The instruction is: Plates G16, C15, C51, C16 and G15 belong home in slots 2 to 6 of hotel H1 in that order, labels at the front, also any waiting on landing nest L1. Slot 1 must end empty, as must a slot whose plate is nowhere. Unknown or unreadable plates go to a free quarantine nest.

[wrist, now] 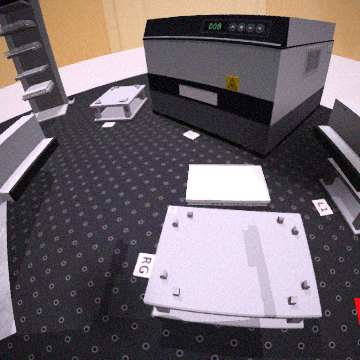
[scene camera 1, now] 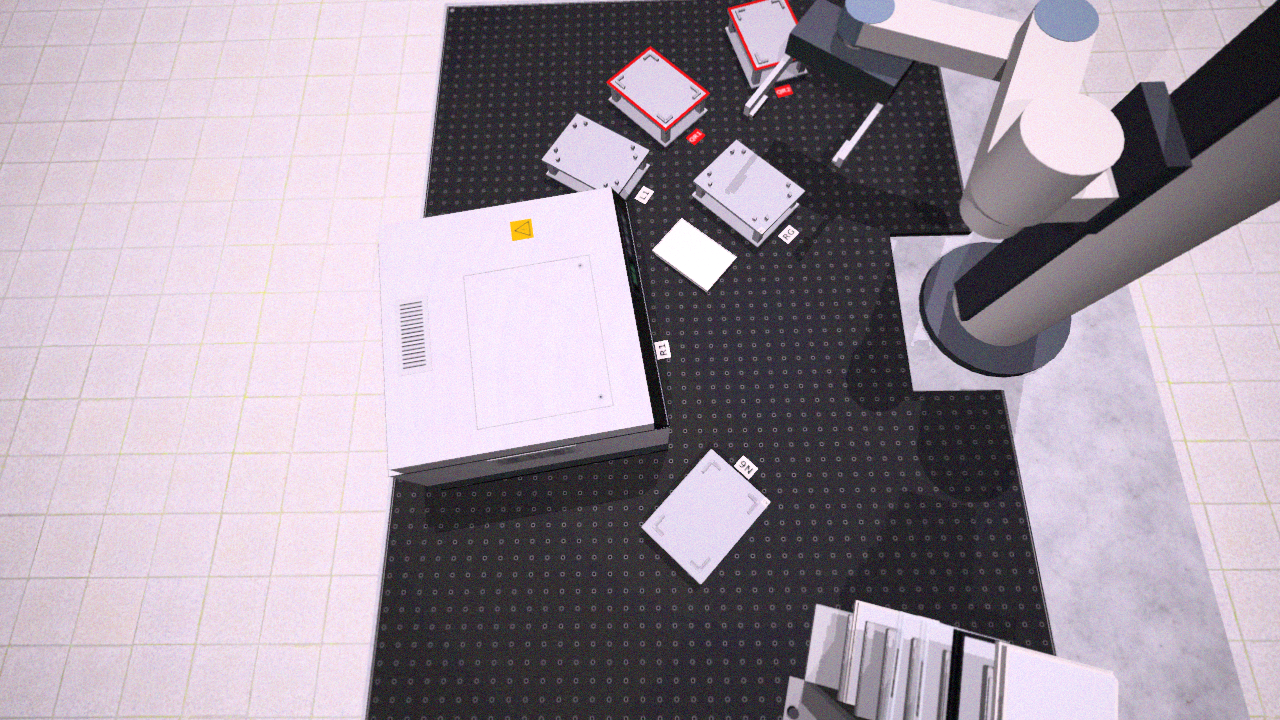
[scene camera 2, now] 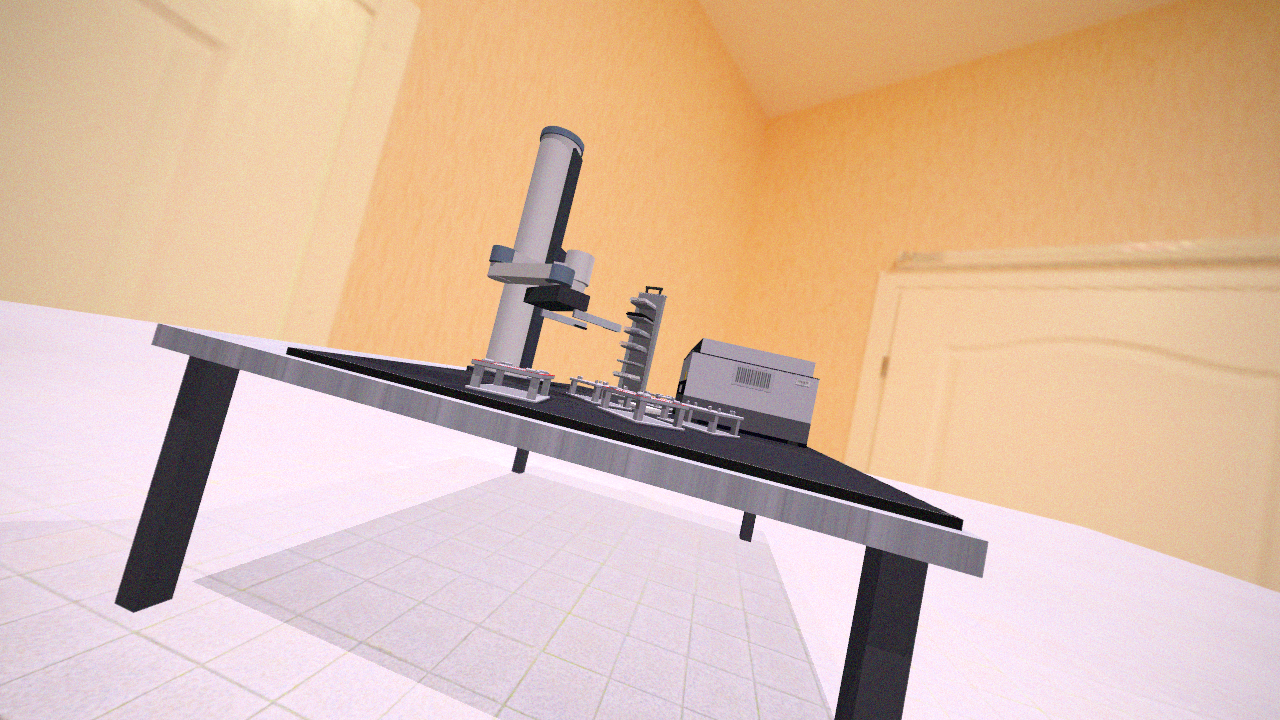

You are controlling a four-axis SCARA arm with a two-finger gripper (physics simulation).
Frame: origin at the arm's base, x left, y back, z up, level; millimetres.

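Seen in the pictures: gripper, fingertip midpoint: (wrist: 179,116) (scene camera 1: 791,136) (scene camera 2: 602,327); arm's base, origin of the base link: (scene camera 1: 990,310).
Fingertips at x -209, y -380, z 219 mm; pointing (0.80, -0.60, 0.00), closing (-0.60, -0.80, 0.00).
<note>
Offsets run from my fingertips to a thing's top centre.
My gripper (scene camera 1: 793,137) (scene camera 2: 599,326) (wrist: 179,116) is open and empty, high above the mat near nest RG. Hotel H1 (scene camera 1: 823,698) (scene camera 2: 656,335) (wrist: 50,75) stands far off. A pale, thick plate @[dy +78, dx +751, dz -94 mm] (wrist: 38,90) lies on a low shelf in the wrist view; a black layer @[dy +78, dx +751, dz +190 mm] (scene camera 1: 957,671) (scene camera 2: 640,315) shows high up. Plate labels are unreadable and slots cannot be told surely. Landing nest L1 @[dy -323, dx -92, dz -146 mm] (scene camera 1: 595,154) (wrist: 342,195) shows bare pegs and no plate; a finger partly hides it in the wrist view. Red-rimmed quarantine nests QR1 @[dy -204, dx -240, dz -150 mm] (scene camera 1: 657,87) and QR2 @[dy +21, dx -368, dz -150 mm] (scene camera 1: 765,31) look empty.
Nest RG @[dy -43, dx -17, dz -146 mm] (scene camera 1: 750,188) (wrist: 232,260) shows bare pegs. A flat white block @[dy -144, dx +99, dz -192 mm] (scene camera 1: 694,255) (wrist: 227,183) lies beside it. A large device @[dy -414, dx +312, dz +45 mm] (scene camera 1: 537,331) (scene camera 2: 751,394) (wrist: 215,65) stands behind card R1 @[dy -204, dx +277, dz -206 mm] (scene camera 1: 662,350). Another nest @[dy -144, dx +560, dz -150 mm] (scene camera 1: 707,516) (wrist: 120,95) stands between device and hotel.
</note>
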